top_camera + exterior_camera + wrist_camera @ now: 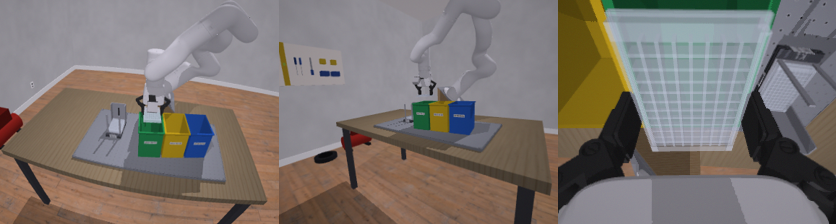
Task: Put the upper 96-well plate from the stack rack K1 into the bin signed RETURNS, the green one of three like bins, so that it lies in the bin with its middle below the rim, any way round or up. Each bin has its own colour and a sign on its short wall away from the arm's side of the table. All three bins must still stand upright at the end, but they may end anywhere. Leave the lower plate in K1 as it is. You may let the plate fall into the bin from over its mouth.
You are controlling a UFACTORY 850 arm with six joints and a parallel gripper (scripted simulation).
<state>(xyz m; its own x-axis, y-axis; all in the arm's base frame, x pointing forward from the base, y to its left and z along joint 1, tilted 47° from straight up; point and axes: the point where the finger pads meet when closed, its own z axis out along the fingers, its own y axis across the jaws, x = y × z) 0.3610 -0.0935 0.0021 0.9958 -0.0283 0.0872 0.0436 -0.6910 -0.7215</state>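
The green bin is 150 mm below my hand. Also, from my hand: 96-well plate 10 mm below; yellow bin 10 mm behind, 130 mm to the left, 150 mm below; blue bin 10 mm behind, 260 mm to the left, 150 mm below.
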